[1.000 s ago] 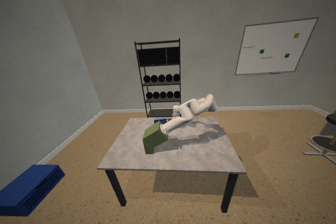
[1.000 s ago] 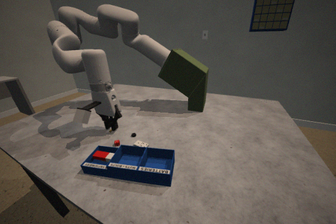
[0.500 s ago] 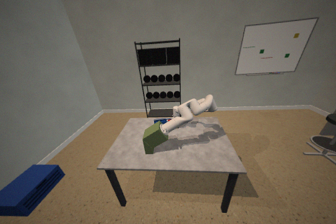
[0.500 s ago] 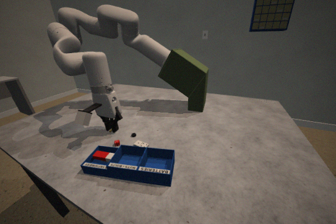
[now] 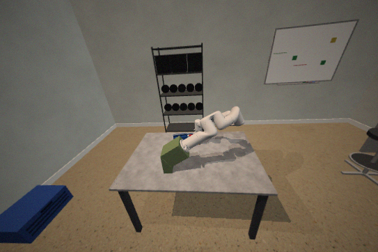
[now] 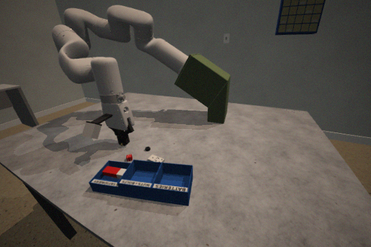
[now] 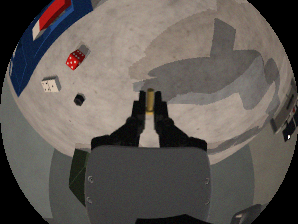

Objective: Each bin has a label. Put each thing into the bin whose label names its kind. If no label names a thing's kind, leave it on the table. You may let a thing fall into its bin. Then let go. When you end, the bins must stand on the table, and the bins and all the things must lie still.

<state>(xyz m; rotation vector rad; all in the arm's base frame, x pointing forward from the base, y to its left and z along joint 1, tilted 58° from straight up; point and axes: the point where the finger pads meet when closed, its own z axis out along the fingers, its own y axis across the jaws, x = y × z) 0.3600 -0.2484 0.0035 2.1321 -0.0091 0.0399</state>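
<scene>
The blue bin lies 140 mm ahead of my hand and 190 mm to the left of it. The rest, counted from my hand: black nut (110 mm to the left, 20 mm below); red die (70 mm ahead, 80 mm to the left, 10 mm below); brass bolt (10 mm behind, 20 mm below).
</scene>
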